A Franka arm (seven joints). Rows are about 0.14 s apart.
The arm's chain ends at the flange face. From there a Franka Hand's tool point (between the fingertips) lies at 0.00 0.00 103.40 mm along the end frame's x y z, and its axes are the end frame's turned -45 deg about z.
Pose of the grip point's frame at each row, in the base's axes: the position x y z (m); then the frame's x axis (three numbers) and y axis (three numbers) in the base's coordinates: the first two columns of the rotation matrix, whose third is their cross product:
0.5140 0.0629 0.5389 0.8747 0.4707 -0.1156 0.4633 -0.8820 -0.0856
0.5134 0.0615 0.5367 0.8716 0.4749 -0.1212 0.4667 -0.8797 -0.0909
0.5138 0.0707 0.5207 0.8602 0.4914 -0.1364 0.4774 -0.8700 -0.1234
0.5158 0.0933 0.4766 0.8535 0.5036 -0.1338 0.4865 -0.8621 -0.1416
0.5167 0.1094 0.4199 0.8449 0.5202 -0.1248 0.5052 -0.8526 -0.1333
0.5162 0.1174 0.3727 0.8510 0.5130 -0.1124 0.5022 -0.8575 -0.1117
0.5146 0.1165 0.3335 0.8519 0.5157 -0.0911 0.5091 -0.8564 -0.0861
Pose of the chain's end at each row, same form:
0.5287 0.0607 0.6412 0.9461 -0.2908 -0.1423 -0.2909 -0.9565 0.0212
0.5289 0.0592 0.6389 0.9463 -0.2862 -0.1500 -0.2863 -0.9578 0.0214
0.5323 0.0665 0.6223 0.9458 -0.2677 -0.1837 -0.2707 -0.9627 0.0092
0.5351 0.0875 0.5780 0.9475 -0.2535 -0.1947 -0.2595 -0.9657 -0.0055
0.5349 0.1043 0.5216 0.9547 -0.2350 -0.1825 -0.2402 -0.9707 -0.0060
0.5321 0.1134 0.4748 0.9569 -0.2436 -0.1585 -0.2466 -0.9691 0.0005
0.5273 0.1137 0.4361 0.9624 -0.2409 -0.1253 -0.2424 -0.9702 0.0035

